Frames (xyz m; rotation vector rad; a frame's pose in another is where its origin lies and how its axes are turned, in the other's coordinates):
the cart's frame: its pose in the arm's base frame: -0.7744 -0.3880 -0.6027 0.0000 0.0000 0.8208
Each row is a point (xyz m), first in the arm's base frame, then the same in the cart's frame.
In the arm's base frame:
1: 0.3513 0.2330 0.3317
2: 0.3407 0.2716 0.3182
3: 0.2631 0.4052 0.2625
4: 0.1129 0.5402 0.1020
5: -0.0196 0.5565 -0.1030
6: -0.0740 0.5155 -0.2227
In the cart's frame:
1: 1.2217 -0.4004 0.9344
2: 1.2427 -0.3663 0.9209
3: 1.2876 -0.2185 0.8652
4: 1.2840 -0.0165 0.7047
5: 1.2056 0.0915 0.4997
6: 1.1385 0.1034 0.3800

